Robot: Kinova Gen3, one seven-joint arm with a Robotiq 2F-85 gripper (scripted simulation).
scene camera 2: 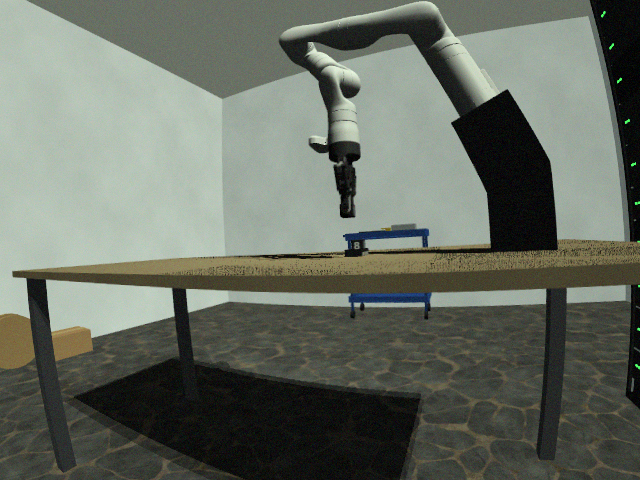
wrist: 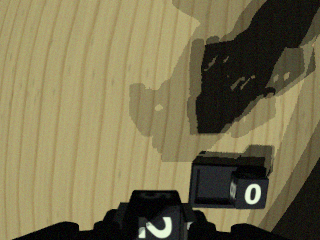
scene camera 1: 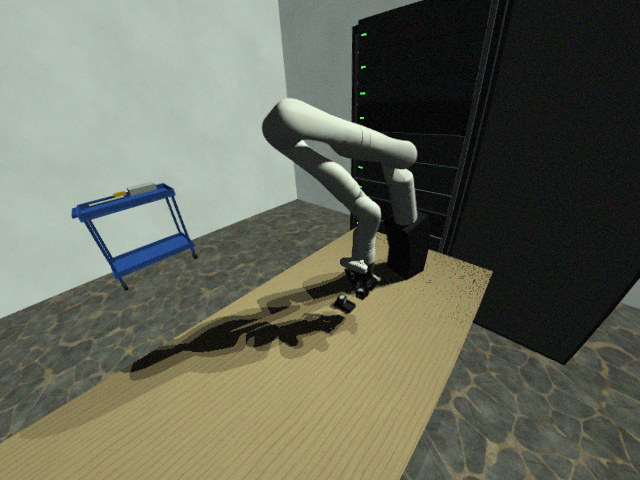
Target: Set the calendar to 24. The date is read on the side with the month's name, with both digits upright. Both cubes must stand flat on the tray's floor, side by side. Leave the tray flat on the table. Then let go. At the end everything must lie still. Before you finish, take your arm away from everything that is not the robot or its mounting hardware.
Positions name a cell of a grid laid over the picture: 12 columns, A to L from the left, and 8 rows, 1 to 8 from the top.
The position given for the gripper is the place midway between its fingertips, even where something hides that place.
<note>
In view: the gripper (scene camera 2: G4) and a black tray (wrist: H7).
The gripper also shows in the wrist view (wrist: F8).
</note>
